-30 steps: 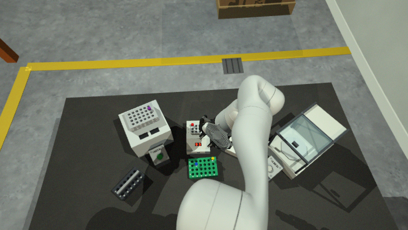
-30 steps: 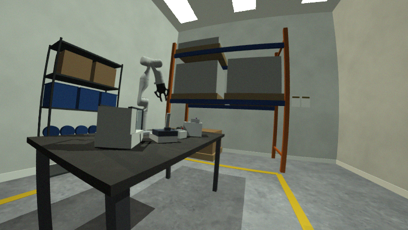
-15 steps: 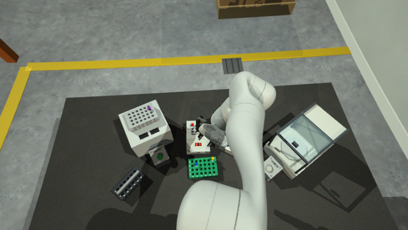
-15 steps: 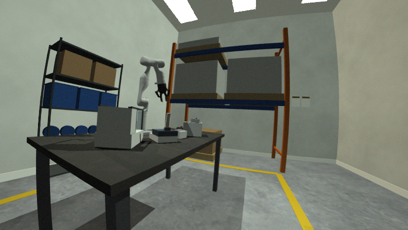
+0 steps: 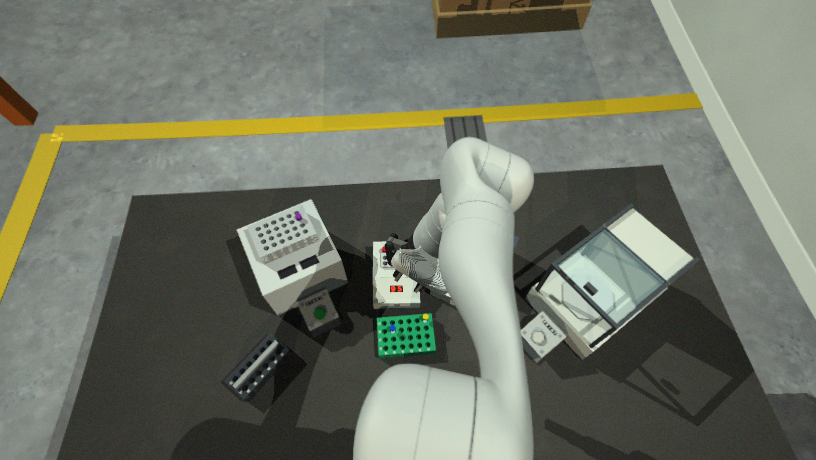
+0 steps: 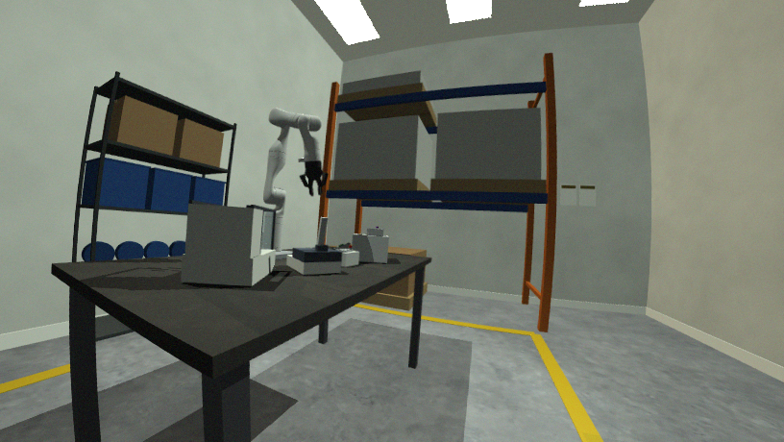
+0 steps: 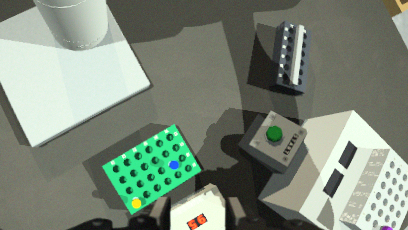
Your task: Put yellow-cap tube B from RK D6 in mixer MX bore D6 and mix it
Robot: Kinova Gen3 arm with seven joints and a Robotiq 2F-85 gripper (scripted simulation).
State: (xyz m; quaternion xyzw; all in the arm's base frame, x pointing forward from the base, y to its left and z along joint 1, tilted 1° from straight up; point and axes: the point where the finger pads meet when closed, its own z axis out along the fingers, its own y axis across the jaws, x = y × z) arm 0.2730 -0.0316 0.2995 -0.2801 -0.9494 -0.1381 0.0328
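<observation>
Now: hand 2 cm short of the tube B, 4 cm to the left of it and 30 cm above it. Round my hand: blue-capped tube (4 cm to the left, 30 cm below); then green tube rack RK (1 cm behind, 1 cm to the left, 31 cm below); then green start key (5 cm ahead, 20 cm to the left, 25 cm below).
</observation>
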